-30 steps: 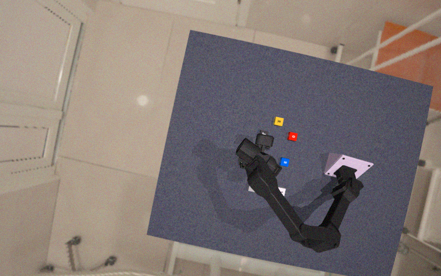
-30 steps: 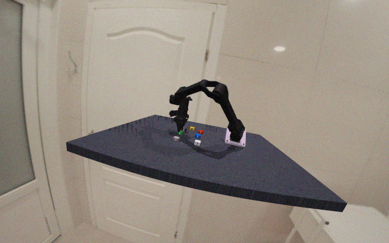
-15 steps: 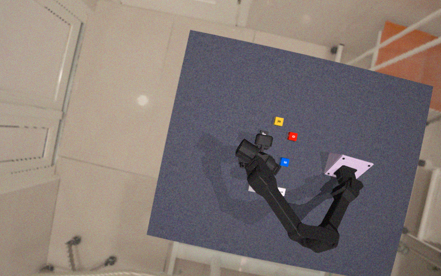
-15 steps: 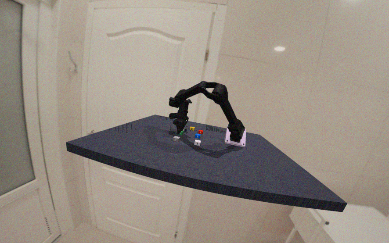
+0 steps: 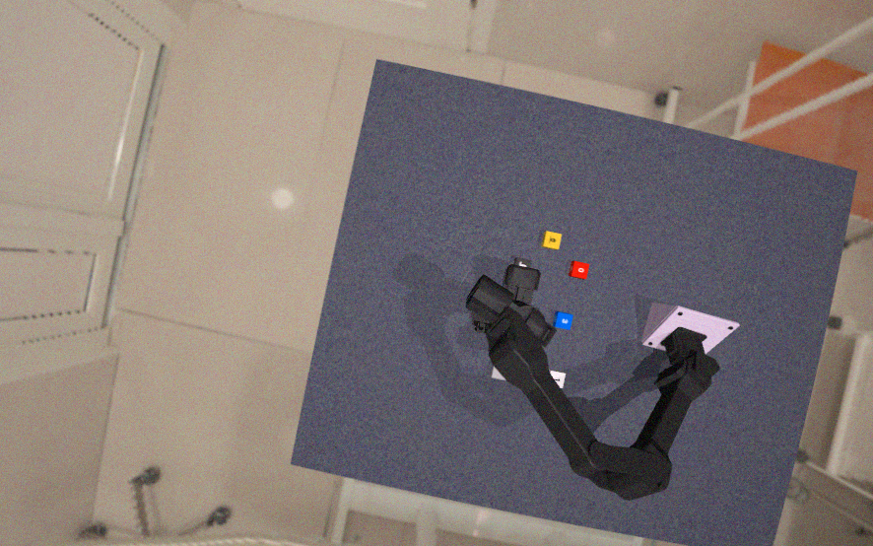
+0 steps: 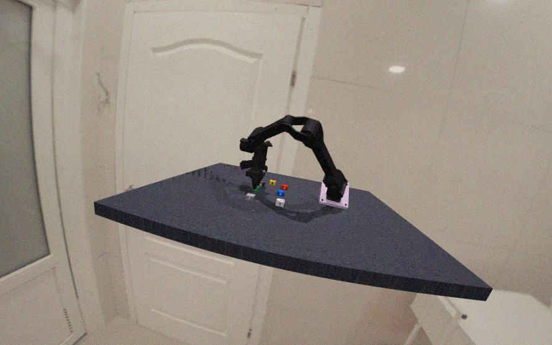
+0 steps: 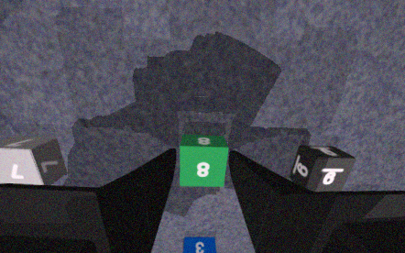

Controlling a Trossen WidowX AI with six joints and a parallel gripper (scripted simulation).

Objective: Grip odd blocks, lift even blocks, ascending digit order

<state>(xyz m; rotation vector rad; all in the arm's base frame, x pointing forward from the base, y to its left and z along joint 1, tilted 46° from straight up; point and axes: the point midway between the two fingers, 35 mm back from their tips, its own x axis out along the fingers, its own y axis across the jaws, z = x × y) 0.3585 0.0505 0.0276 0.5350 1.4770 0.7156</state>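
Now: the green block right at my gripper tip. Also, from my gripper tip: blue block (12 cm behind, 2 cm to the right); then black block (10 cm to the right); then grey block (13 cm to the left, 2 cm behind).
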